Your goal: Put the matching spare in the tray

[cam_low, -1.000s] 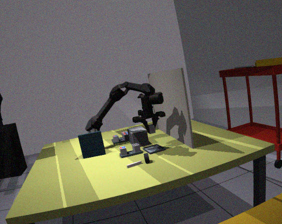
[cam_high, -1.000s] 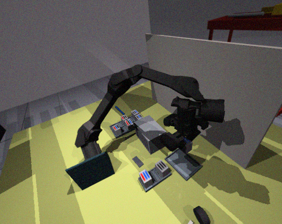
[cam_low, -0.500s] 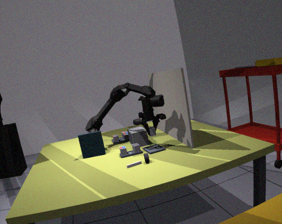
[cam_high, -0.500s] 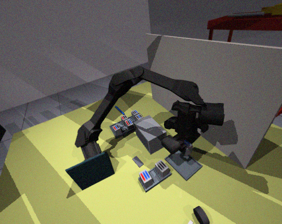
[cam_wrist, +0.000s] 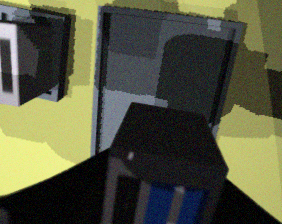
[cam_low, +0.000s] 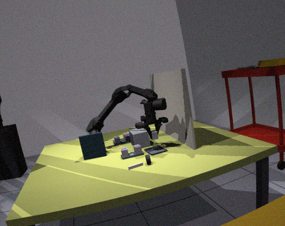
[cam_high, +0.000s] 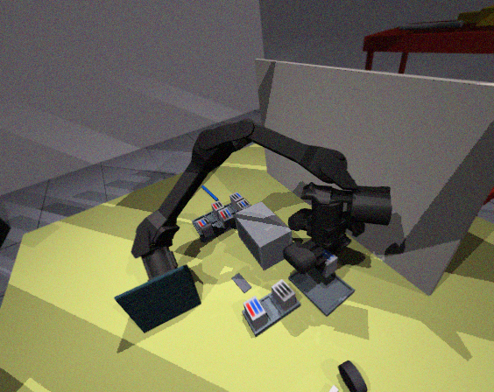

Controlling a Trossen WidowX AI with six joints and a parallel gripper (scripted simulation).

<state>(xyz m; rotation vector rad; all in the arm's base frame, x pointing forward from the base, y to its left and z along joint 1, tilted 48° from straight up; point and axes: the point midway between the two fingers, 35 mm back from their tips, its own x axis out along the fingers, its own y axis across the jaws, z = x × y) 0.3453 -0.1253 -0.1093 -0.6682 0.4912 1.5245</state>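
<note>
Right now my gripper tip is 8 cm above the flat grey tray. Also, from my gripper tip: grey-striped spare: 11 cm behind, 4 cm below, 1 cm to the left; rack: 14 cm behind, 8 cm below, 1 cm to the left; grey spare block: 2 cm above.
</note>
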